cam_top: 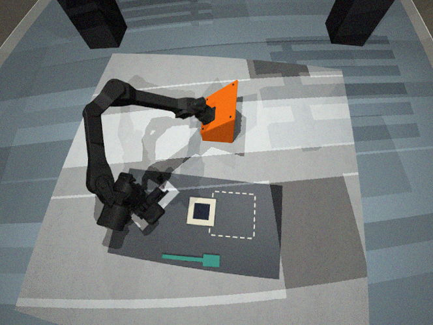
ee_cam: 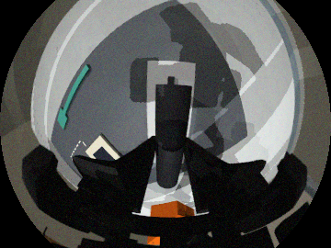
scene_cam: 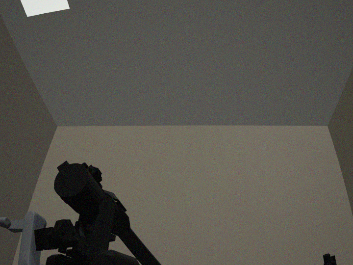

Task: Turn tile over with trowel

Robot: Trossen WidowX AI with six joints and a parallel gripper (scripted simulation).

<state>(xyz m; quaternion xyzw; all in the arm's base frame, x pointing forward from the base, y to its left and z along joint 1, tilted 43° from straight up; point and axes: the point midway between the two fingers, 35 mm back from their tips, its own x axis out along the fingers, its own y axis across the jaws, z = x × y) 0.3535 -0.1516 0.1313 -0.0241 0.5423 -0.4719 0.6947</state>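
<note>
Right now my gripper tip is 5 cm short of the dark mat, 17 cm to the right of it and 9 cm above it. The rest, counted from my gripper tip: teal flat tool 19 cm ahead, 19 cm to the left, 6 cm below; tile 1 cm ahead, 19 cm to the left, 6 cm below.
</note>
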